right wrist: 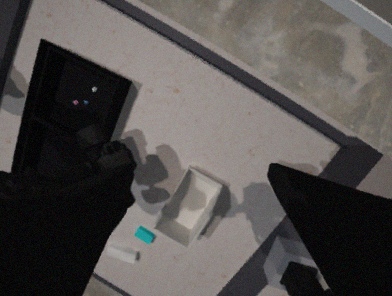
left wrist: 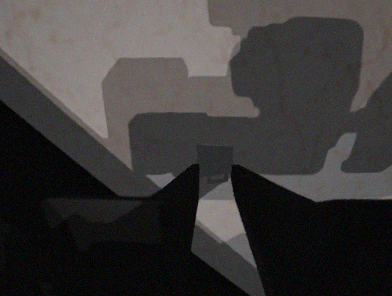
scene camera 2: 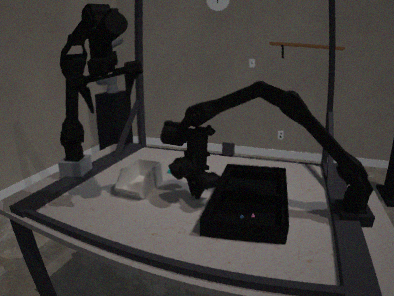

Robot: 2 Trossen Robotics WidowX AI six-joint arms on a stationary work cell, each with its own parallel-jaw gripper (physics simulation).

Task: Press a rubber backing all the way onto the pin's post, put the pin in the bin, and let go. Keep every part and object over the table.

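Frame: origin at the left arm's base, x right, y ahead, z up, level; millimetres.
Where they show: left gripper, fingertip midpoint: (left wrist: 215, 170) (scene camera 2: 195, 197); right gripper, fingertip midpoint: (right wrist: 202, 169) (scene camera 2: 110, 109); left arm's base at its link origin: (scene camera 2: 354, 207); right arm's base at its link origin: (right wrist: 298, 275) (scene camera 2: 74, 158).
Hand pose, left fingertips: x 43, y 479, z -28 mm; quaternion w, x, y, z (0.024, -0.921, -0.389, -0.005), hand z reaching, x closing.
Observation:
Things, the pixels of their top centre, and the offset from my left fingertips. "*": a spot on its surface instead.
- small dark grey square piece at its top centre: (left wrist: 216, 169) dz +9, dx -4, dy +3 mm
- pale open bin at a spot on its surface: (right wrist: 172, 233) * dz +55, dx +91, dy +190 mm
- black tray at its top centre: (scene camera 2: 251, 188) (right wrist: 57, 133) dz +46, dx +0, dy -169 mm
- teal block at its top centre: (right wrist: 143, 236) (scene camera 2: 175, 169) dz +8, dx +183, dy +127 mm
- white bar at its top centre: (right wrist: 121, 255) dz +13, dx +276, dy +91 mm
- small dark box at its top centre: (scene camera 2: 228, 143) dz +53, dx +421, dy -31 mm
My left gripper (scene camera 2: 196, 197) (left wrist: 215, 170) is shut on a small dark grey square piece (left wrist: 215, 159), which looks like the pin, with a thin loop at its lower edge. It hangs over the table between the bin and the black tray. My right gripper (scene camera 2: 109, 107) (right wrist: 202, 169) is open and empty, raised high at the left of the scene view. The pale open bin (scene camera 2: 127, 191) (right wrist: 172, 233) stands left of my left gripper in the scene view. Small blue (scene camera 2: 242, 216) (right wrist: 86, 102), pink (scene camera 2: 253, 215) (right wrist: 75, 102) and white (right wrist: 94, 89) pieces, seemingly rubber backings, lie in the black tray (scene camera 2: 245, 234) (right wrist: 124, 91).
A teal block (scene camera 2: 170, 171) (right wrist: 145, 235) lies near the bin, with a white bar (right wrist: 122, 253) beside it. The black tray's wall is close to my left gripper. A raised dark frame (scene camera 2: 135, 257) edges the table. A small dark box (scene camera 2: 228, 148) stands at the back.

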